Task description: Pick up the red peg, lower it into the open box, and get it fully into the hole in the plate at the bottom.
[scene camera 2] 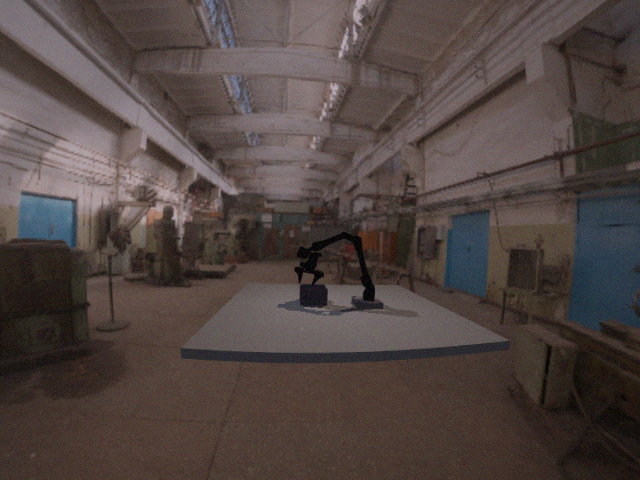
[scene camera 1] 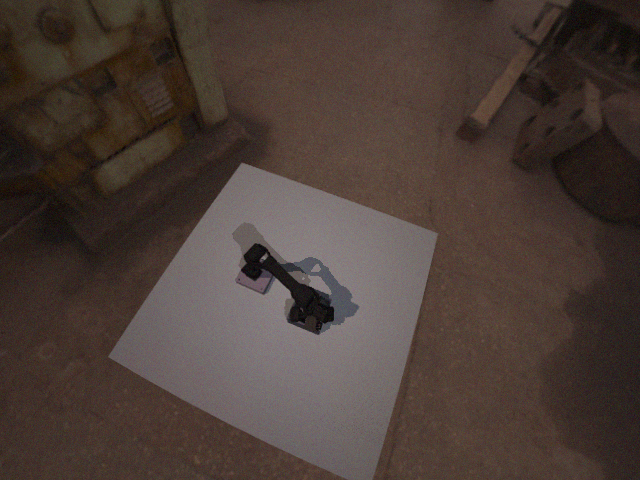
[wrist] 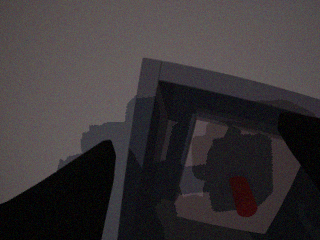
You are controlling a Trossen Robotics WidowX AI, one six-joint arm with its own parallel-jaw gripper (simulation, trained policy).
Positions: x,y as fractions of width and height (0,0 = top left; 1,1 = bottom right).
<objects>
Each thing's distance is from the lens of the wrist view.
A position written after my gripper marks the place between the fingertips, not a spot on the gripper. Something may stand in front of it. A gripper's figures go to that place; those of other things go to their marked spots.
my gripper (wrist: 0.62,0.56): 10 cm
dark box (wrist: 0.53,0.39): 15 cm
</objects>
